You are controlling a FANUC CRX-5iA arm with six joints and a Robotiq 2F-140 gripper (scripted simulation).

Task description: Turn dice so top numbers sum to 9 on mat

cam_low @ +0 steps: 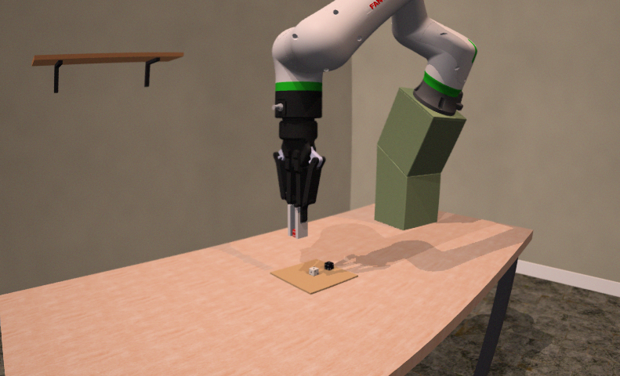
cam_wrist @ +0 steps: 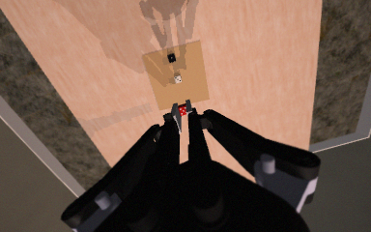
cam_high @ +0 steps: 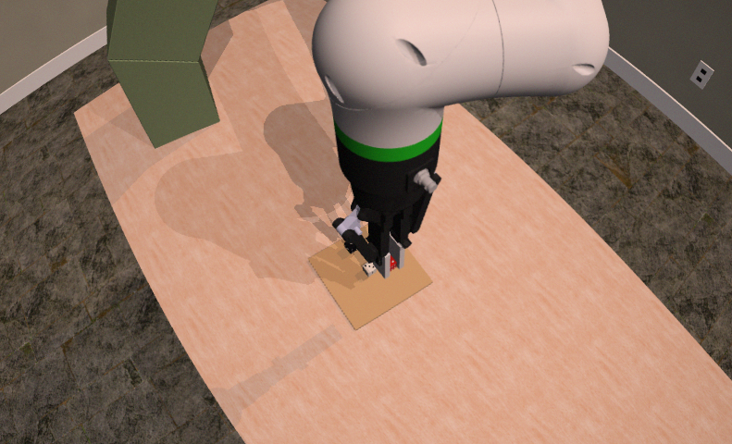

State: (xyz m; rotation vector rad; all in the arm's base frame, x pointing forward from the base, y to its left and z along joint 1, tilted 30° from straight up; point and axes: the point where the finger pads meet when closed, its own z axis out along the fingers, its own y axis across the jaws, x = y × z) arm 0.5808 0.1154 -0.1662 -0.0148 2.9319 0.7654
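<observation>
Now: the white die 13 cm below my hand and 5 cm behind it. Round my hand: tan square mat: 14 cm below, 5 cm behind; black die: 13 cm below, 10 cm behind; red die: 3 cm below.
</observation>
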